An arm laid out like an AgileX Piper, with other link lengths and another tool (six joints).
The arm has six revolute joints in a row. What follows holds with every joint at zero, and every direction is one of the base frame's.
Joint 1 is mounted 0.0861 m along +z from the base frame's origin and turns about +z.
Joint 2 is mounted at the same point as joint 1 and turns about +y.
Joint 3 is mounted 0.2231 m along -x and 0.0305 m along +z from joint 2 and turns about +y.
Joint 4 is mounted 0.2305 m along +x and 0.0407 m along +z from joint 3 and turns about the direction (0.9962, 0, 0.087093).
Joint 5 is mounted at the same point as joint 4 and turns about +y.
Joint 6 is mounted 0.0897 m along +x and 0.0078 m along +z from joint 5 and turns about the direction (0.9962, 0, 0.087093).
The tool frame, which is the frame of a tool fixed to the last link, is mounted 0.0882 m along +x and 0.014 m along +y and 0.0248 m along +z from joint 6; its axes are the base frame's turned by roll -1.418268, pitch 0.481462 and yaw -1.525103 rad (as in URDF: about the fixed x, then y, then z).
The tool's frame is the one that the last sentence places.
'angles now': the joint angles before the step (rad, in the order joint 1, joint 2, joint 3, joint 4, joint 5, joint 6). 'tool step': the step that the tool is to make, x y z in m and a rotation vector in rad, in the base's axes. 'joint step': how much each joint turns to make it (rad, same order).
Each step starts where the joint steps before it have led.
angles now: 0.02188 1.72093 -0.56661 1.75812 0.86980 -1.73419
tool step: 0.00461 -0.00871 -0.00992 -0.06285 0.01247 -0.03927
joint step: -0.00311 -0.00001 -0.00002 0.00143 -0.07356 0.00004
